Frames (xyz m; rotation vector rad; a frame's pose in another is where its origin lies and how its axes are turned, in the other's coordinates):
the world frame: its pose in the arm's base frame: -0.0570 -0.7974 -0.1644 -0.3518 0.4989 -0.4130
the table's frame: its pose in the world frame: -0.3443 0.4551 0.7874 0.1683 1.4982 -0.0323
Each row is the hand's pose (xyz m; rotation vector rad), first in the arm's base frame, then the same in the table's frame.
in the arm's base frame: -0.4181 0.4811 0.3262 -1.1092 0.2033 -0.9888
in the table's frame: 0.2611 0.2112 -0.7765 0.0164 -1.6993 -1.0094
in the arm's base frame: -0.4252 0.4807 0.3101 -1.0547 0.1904 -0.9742
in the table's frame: 0.2784 0.2141 -0.7774 0.0366 -1.7186 -0.9488
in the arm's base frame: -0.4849 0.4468 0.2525 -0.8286 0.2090 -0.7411
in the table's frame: 0.3615 0.1827 -0.7897 -0.0547 -1.7730 -0.5892
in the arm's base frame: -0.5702 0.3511 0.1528 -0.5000 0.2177 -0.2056
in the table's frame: 0.5042 0.1064 -0.7763 -0.3639 -1.8228 0.0614
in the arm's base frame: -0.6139 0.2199 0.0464 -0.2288 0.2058 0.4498
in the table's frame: 0.6411 0.0220 -0.7088 -0.8244 -1.7510 0.7320
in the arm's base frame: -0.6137 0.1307 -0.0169 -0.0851 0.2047 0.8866
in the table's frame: 0.7132 -0.0258 -0.6418 -1.1593 -1.6026 1.1283
